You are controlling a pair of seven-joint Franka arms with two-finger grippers.
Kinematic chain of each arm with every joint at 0, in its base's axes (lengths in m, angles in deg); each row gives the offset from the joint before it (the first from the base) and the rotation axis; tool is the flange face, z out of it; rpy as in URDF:
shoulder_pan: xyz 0 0 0.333 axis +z
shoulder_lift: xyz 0 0 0 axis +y
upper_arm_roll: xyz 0 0 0.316 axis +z
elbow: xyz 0.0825 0 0 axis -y
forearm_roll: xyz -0.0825 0 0.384 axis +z
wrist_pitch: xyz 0 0 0 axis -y
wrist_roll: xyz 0.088 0 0 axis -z
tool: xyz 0 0 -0.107 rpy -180 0 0
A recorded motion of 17 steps. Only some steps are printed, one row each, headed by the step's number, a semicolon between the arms.
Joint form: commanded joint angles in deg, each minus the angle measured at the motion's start. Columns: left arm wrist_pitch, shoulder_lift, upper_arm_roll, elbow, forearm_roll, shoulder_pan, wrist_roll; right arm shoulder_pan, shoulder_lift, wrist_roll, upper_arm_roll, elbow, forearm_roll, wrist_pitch.
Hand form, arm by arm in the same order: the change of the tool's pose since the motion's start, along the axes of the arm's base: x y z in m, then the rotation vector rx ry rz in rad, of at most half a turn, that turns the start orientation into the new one. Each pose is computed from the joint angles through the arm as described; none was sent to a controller.
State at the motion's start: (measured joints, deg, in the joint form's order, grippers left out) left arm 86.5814 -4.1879 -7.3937 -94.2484 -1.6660 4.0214 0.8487; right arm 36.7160 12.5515 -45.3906 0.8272 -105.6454 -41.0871 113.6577
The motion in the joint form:
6: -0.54 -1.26 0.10 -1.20 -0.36 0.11 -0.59; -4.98 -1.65 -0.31 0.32 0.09 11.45 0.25
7: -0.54 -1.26 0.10 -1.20 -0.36 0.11 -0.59; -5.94 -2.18 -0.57 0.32 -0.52 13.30 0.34
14: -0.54 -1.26 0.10 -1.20 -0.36 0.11 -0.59; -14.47 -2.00 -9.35 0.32 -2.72 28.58 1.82
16: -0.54 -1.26 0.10 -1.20 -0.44 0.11 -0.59; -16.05 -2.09 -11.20 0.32 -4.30 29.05 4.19
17: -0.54 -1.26 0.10 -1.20 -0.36 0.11 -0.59; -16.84 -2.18 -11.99 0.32 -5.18 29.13 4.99
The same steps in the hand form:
6: -0.0080 0.0010 0.0009 -0.0025 0.0089 0.0140; 0.0161 -0.0367 0.0122 0.1643 0.0783 -0.1661
7: -0.0080 0.0010 0.0009 -0.0025 0.0089 0.0140; 0.0173 -0.0458 0.0121 0.1874 0.0953 -0.1930
14: -0.0080 0.0010 0.0009 -0.0025 0.0089 0.0140; 0.0417 -0.1156 -0.0105 0.3624 0.2730 -0.3182
16: -0.0080 0.0008 0.0009 -0.0038 0.0090 0.0140; 0.0453 -0.1302 -0.0189 0.3765 0.2741 -0.3082
17: -0.0080 0.0010 0.0009 -0.0025 0.0089 0.0140; 0.0459 -0.1382 -0.0239 0.3777 0.2782 -0.3071

